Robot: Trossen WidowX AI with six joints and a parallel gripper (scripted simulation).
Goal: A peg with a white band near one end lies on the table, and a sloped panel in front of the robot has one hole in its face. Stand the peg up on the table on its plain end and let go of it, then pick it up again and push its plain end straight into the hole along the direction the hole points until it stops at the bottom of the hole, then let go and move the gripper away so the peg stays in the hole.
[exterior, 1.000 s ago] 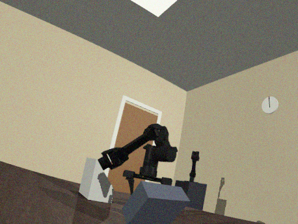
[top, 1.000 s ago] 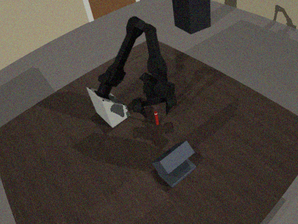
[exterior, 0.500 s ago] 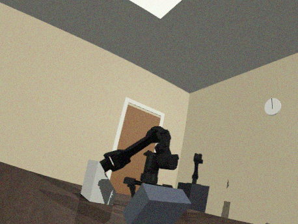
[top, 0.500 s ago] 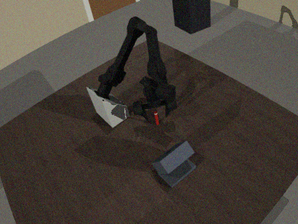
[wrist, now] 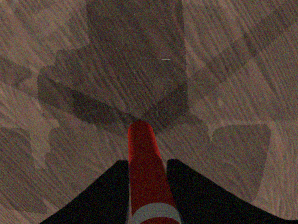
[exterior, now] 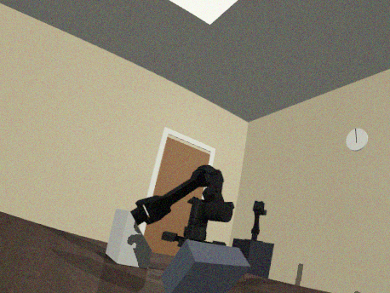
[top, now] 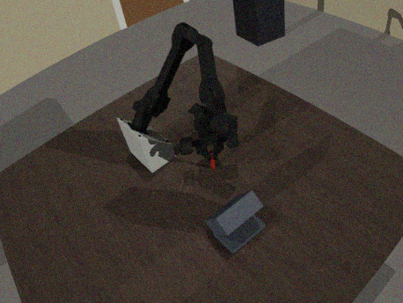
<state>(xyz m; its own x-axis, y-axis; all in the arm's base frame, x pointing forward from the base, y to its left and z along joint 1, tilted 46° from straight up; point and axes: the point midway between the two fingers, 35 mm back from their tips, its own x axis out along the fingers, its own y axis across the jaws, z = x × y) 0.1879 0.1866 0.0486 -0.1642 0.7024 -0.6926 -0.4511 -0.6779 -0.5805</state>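
Now: the sloped panel 240 mm ahead of my gripper tip, 80 mm to the right of it and 40 mm above it. Round my gripper tip: red peg (20 mm above).
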